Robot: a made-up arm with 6 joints.
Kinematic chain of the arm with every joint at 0, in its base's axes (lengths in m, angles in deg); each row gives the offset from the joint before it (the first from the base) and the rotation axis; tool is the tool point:
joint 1: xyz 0 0 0.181 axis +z
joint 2: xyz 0 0 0 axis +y
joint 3: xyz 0 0 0.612 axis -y
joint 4: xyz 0 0 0 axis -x
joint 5: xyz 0.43 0 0 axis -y
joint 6: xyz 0 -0.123 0 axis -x
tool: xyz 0 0 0
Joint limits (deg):
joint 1: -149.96..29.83
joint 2: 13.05..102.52
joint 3: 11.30..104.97
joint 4: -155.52..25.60
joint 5: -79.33..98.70
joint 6: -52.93..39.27
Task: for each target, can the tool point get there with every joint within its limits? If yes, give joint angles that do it. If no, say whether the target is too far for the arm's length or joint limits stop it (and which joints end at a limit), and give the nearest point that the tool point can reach.
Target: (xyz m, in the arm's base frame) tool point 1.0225 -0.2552 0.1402
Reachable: yes | joints -18.00 89.97 97.56 -126.55 -15.36 31.21
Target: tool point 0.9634 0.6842 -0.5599
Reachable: no: too far | nearest point 0.7533 0.5015 -0.2727 | short by 0.400 m
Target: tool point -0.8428 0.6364 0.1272
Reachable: no: joint limits stop it (at a limit: joint 1, joint 3) | nearest point -0.7346 -0.2892 0.0788 | short by 0.933 m
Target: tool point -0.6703 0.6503 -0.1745
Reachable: no: joint limits stop it (at a limit: joint 1, joint 2, joint 3) | nearest point -0.5294 -0.1732 -0.3807 | short by 0.860 m
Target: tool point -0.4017 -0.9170 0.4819
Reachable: yes | joints -116.90 65.94 86.84 -117.41 15.09 15.02
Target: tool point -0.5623 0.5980 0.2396
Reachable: no: joint limits stop it (at a limit: joint 1, joint 3) | nearest point -0.6892 -0.2756 0.4107 | short by 0.899 m
